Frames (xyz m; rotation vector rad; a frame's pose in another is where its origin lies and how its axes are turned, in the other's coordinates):
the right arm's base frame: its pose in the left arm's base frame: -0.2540 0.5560 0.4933 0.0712 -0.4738 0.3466
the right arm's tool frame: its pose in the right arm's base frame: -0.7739 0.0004 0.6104 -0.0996 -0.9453 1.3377
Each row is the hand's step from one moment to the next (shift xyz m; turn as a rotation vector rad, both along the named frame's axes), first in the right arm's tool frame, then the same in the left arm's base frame.
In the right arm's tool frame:
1: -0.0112 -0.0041 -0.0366 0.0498 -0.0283 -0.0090
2: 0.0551 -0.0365 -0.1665 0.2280 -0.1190 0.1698
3: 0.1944 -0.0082 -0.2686 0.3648 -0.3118 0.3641
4: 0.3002 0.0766 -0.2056 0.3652 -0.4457 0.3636
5: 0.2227 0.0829 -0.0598 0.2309 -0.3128 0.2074
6: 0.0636 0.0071 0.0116 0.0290 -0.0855 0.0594
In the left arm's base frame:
1: 0.0322 0.0175 -0.0117 -0.0086 0.0382 0.0428
2: 0.0947 0.1519 0.0068 -0.1817 0.0274 0.2474
3: 0.0670 0.3246 0.0120 -0.2902 -0.0345 0.5267
4: -0.0769 0.3638 0.0019 -0.2233 -0.0486 0.6419
5: -0.1303 0.2074 0.0056 -0.1111 -0.0183 0.4260
6: -0.0476 0.0372 0.0241 -0.0126 -0.0308 0.1028

